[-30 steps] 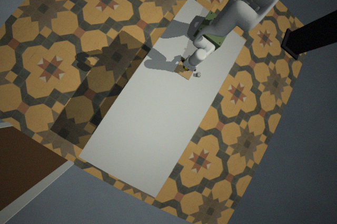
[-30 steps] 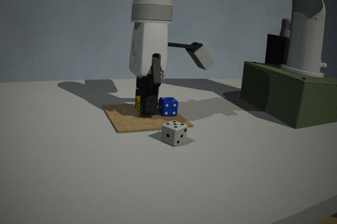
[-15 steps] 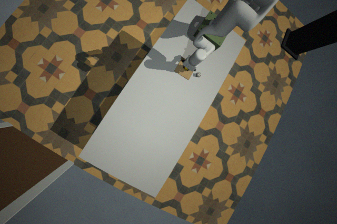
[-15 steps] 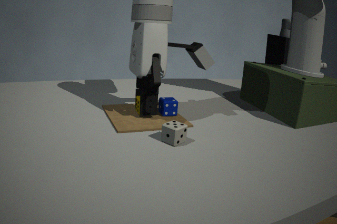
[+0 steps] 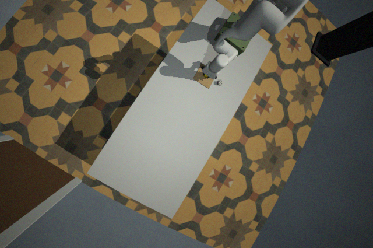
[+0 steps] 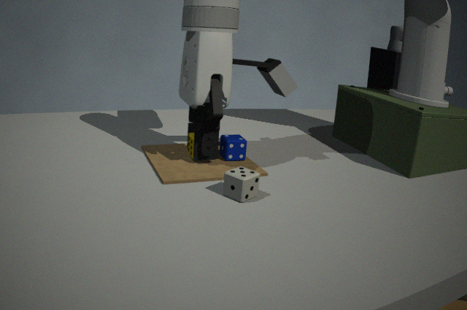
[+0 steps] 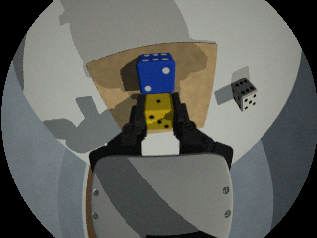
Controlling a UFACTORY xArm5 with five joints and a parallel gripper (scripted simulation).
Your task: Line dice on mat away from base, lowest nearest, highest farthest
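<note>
Right now my hand is 10 mm above the yellow die. The rest, counted from my hand: white die 120 mm to the left, 20 mm below; blue die 40 mm behind, 10 mm below; tan mat 30 mm below.
</note>
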